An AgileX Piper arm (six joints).
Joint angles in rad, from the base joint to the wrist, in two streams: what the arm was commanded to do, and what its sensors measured. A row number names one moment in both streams.
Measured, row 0:
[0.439, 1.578, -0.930, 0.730, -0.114, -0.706]
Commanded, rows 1 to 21:
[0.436, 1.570, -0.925, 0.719, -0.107, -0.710]
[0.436, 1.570, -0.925, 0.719, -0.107, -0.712]
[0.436, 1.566, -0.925, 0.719, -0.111, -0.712]
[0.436, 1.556, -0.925, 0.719, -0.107, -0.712]
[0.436, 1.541, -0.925, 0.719, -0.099, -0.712]
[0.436, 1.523, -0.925, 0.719, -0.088, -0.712]
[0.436, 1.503, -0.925, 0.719, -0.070, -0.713]
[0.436, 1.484, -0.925, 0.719, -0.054, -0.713]
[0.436, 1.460, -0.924, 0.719, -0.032, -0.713]
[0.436, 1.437, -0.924, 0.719, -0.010, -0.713]
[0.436, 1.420, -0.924, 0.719, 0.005, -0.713]
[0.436, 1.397, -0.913, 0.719, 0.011, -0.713]
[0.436, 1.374, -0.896, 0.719, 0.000, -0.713]
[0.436, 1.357, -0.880, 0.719, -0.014, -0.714]
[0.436, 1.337, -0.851, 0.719, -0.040, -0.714]
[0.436, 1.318, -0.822, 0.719, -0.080, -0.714]
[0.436, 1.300, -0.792, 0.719, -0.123, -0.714]
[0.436, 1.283, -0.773, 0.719, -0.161, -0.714]
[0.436, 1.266, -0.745, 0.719, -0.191, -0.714]
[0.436, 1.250, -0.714, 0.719, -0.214, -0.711]
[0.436, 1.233, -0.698, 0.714, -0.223, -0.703]
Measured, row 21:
[0.439, 1.292, -0.776, 0.727, -0.131, -0.708]
